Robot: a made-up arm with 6 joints. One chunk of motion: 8 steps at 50 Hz.
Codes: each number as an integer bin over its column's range. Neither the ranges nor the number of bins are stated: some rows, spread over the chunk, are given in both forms.
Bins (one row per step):
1: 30 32 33 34 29 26
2: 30 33 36 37 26 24
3: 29 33 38 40 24 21
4: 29 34 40 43 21 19
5: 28 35 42 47 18 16
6: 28 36 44 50 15 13
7: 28 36 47 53 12 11
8: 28 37 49 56 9 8
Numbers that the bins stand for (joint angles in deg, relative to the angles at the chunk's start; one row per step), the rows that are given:
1: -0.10 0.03 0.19 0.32 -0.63 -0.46
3: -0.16 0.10 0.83 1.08 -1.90 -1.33
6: -0.22 0.29 1.59 2.35 -4.19 -2.73
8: -0.22 0.35 2.22 3.11 -5.71 -3.60
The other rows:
2: -0.10 0.10 0.57 0.70 -1.40 -0.81
4: -0.16 0.16 1.08 1.46 -2.67 -1.68
5: -0.22 0.22 1.33 1.97 -3.43 -2.21
7: -0.22 0.29 1.97 2.73 -4.95 -3.08

